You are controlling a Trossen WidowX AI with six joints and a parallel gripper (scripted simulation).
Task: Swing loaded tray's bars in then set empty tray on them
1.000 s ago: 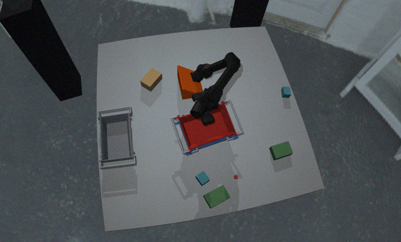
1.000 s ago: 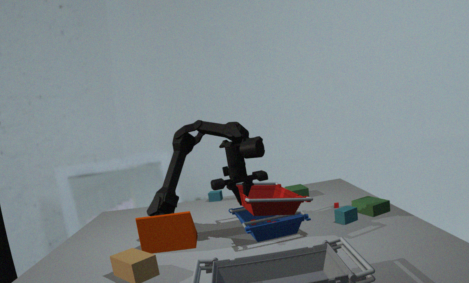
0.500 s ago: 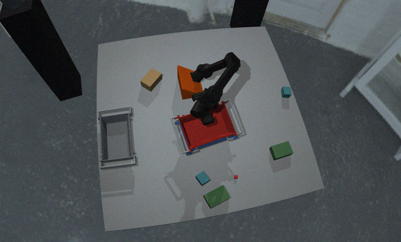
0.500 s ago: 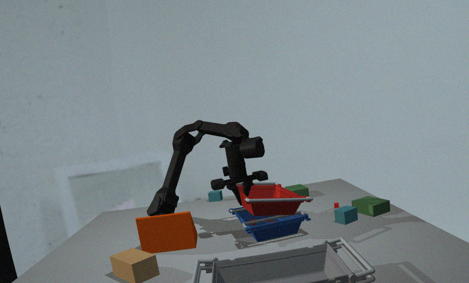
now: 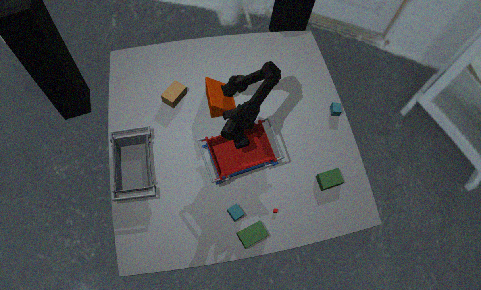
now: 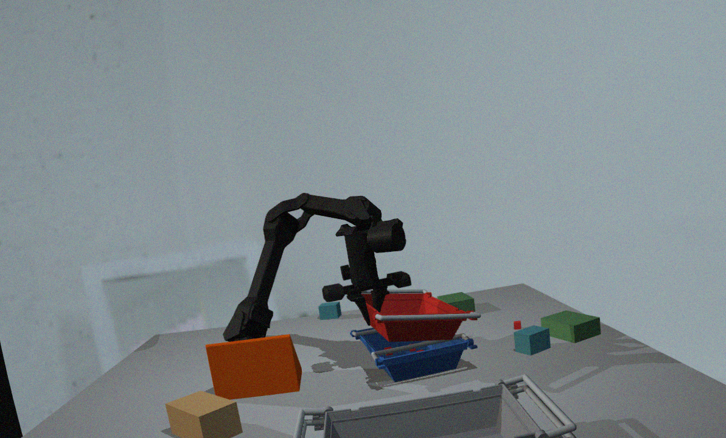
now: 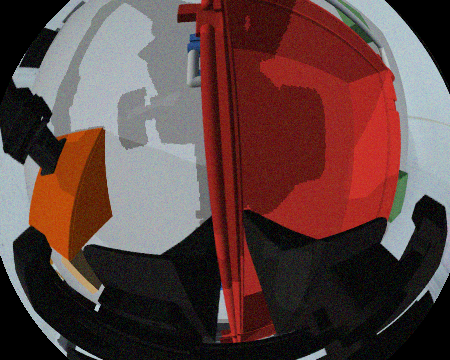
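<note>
My gripper tip is 80 mm short of the red tray and 20 mm below it. Round my gripper tip: red cube (370 mm ahead, 90 mm to the left, 90 mm below); tan block (360 mm behind, 220 mm to the right, 70 mm below).
</note>
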